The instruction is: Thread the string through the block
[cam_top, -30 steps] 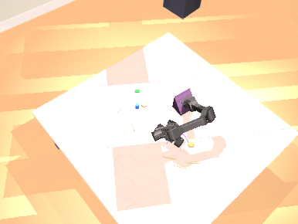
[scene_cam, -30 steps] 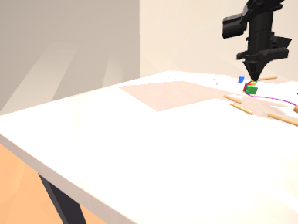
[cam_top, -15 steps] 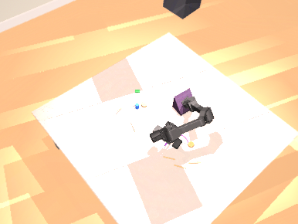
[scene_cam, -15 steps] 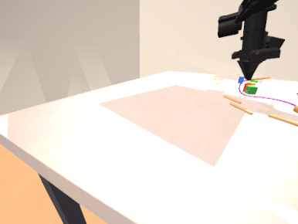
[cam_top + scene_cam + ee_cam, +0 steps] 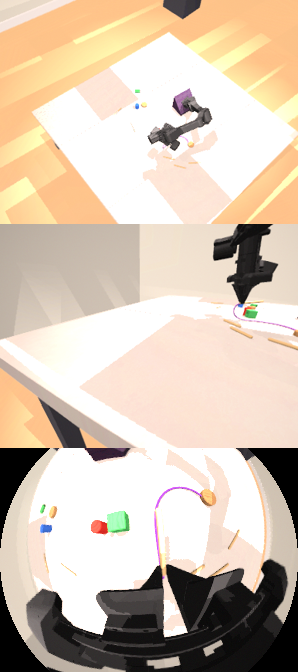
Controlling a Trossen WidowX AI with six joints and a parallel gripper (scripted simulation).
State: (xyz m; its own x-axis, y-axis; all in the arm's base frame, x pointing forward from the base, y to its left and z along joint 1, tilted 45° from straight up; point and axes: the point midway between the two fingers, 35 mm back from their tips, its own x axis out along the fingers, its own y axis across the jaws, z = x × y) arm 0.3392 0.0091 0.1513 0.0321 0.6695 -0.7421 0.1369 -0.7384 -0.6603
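Right now my gripper tip is 70 mm to the left of the green cube, 60 mm past it and 50 mm above it. Round my gripper tip: round wooden button (140 mm behind, 110 mm to the left, 50 mm below); thin wooden stick (10 mm behind); red piece (110 mm to the right, 60 mm behind, 40 mm below).
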